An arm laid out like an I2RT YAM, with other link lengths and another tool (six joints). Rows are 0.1 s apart.
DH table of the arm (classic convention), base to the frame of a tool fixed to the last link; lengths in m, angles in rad. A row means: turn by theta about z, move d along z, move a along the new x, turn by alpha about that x. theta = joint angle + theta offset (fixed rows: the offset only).
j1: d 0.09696, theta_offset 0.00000, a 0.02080, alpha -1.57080
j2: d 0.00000, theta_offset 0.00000, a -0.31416, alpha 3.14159
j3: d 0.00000, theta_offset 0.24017, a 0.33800, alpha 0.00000
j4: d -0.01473, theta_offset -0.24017, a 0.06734, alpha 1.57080
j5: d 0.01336, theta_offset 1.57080, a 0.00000, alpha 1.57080
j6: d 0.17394, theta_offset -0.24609, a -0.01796, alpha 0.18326
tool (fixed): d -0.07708, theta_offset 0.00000, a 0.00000, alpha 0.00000
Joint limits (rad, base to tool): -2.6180..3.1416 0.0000..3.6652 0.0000..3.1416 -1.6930..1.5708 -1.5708..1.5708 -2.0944..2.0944
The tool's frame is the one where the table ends.
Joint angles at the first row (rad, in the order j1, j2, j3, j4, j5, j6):
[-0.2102 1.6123 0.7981 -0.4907 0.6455 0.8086]
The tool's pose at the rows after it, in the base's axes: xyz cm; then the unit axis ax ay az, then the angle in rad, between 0 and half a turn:
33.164, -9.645, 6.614, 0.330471, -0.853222, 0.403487, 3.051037
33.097, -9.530, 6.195, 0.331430, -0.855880, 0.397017, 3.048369
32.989, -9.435, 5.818, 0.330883, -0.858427, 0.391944, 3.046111
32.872, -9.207, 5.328, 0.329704, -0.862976, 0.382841, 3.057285
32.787, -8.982, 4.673, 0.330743, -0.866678, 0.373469, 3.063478
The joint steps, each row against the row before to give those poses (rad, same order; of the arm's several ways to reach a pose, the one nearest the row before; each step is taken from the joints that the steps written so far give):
[-0.0002 0.0087 -0.0001 -0.0003 -0.0120 0.0107]
[0.0002 0.0100 -0.0019 -0.0009 -0.0098 0.0056]
[0.0000 0.0076 -0.0036 0.0004 -0.0075 0.0073]
[-0.0003 0.0047 -0.0094 0.0098 -0.0224 0.0078]
[0.0003 0.0119 -0.0080 0.0115 -0.0200 0.0048]

